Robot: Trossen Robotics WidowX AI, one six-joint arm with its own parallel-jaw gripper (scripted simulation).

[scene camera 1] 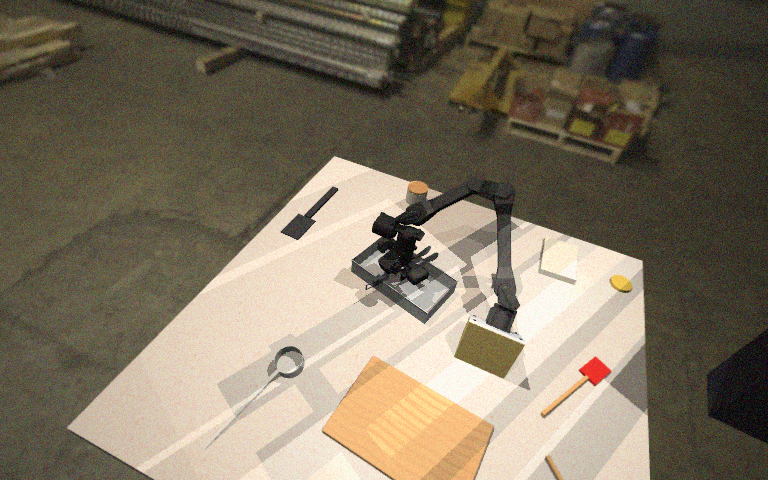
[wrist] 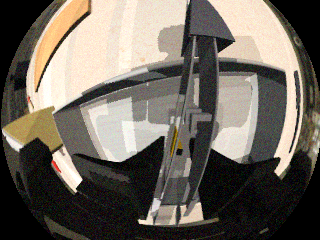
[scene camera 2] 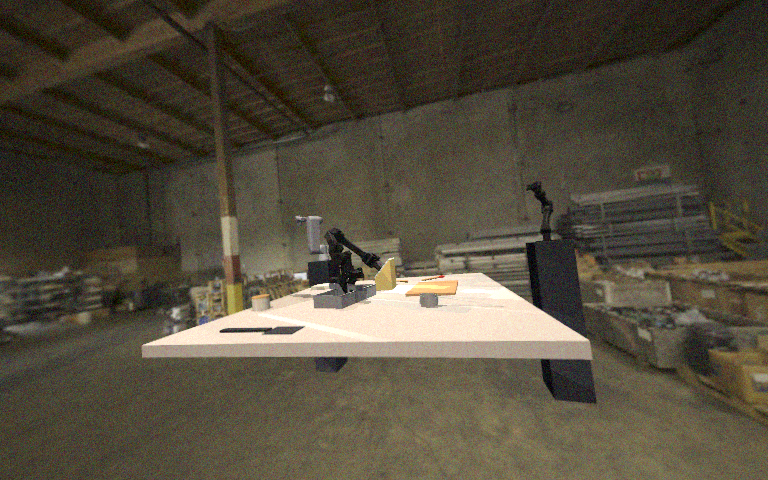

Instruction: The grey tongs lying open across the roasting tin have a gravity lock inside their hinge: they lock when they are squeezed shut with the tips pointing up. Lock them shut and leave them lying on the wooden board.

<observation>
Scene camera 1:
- gripper
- black spatula
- red-headed mallet
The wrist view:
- gripper
</observation>
